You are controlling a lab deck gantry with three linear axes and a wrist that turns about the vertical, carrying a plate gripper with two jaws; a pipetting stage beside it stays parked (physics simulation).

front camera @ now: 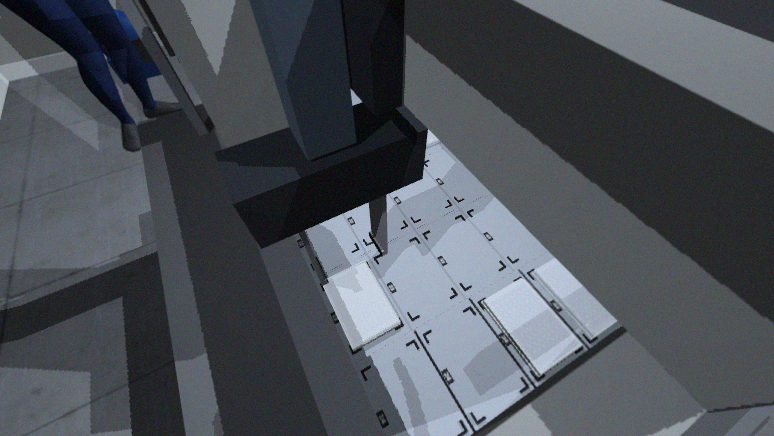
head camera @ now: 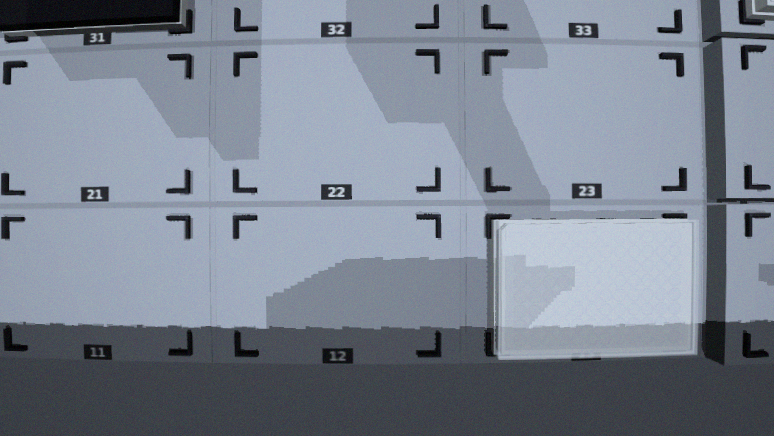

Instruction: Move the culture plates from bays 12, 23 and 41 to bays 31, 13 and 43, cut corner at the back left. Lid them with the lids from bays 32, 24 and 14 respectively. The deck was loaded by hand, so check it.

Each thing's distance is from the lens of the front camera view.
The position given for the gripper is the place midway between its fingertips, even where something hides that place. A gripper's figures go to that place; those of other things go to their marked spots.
gripper (front camera: 349, 258): 42 cm
bay 42 (front camera: 459, 182): 73 cm
